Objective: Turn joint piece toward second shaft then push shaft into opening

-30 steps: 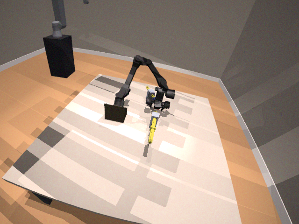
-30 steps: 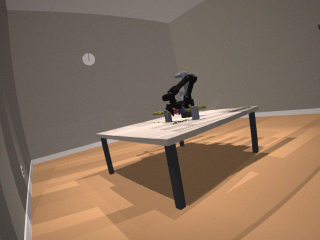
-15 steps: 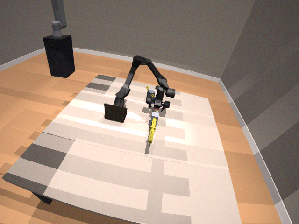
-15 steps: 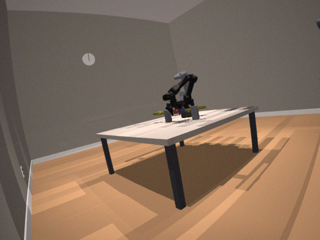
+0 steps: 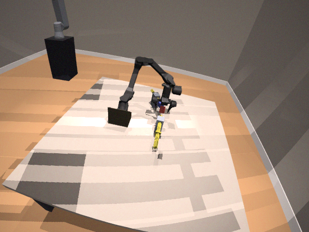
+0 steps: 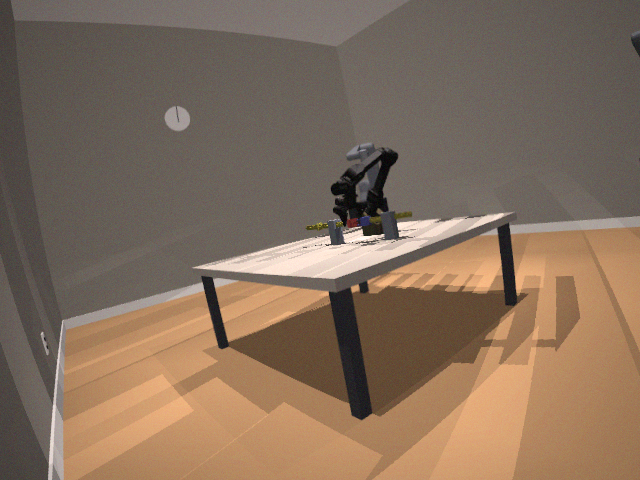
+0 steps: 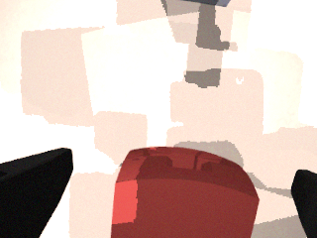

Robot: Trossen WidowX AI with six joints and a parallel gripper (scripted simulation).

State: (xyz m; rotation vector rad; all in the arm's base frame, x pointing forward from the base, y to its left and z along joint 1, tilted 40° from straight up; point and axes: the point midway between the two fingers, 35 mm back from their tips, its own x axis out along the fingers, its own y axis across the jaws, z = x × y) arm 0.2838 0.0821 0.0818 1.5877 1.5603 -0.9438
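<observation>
Now: gripper tip 2 cm to the right of the red joint piece and 1 cm below it.
</observation>
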